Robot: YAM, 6 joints.
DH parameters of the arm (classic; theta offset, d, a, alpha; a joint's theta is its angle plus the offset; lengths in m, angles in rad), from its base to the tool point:
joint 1: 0 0.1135 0.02 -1.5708
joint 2: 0 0 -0.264 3.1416
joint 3: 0.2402 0 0.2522 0
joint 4: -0.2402 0 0.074 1.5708
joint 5: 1.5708 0 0 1.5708
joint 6: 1.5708 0.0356 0 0
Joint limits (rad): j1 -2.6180..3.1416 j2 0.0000..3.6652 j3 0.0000..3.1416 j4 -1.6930..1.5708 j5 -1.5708..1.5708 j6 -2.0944..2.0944
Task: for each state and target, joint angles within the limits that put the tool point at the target. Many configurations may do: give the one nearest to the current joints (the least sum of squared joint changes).
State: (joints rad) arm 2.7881 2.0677 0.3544 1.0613 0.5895 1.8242
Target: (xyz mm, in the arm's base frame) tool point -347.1 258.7 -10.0
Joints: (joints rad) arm 2.5420 2.5387 1.1292 1.0075 0.5198 1.8242
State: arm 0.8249 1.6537 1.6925 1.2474 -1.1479 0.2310
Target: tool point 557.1 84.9 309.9
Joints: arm 0.1043 2.4809 2.1710 0.8701 -0.8378 0.2310
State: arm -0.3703 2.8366 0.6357 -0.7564 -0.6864 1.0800
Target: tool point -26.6 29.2 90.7
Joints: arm -0.2924 2.9621 0.0698 -0.7400 -0.6065 1.0800
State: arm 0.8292 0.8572 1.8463 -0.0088 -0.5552 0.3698
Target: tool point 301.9 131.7 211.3
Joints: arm 0.3609 1.5767 0.9787 -0.2323 -0.4851 0.3698
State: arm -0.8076 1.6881 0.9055 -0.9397 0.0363 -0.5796
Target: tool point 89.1 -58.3 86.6
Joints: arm -0.5909 1.6804 0.4379 -1.1227 -0.0344 -0.5796
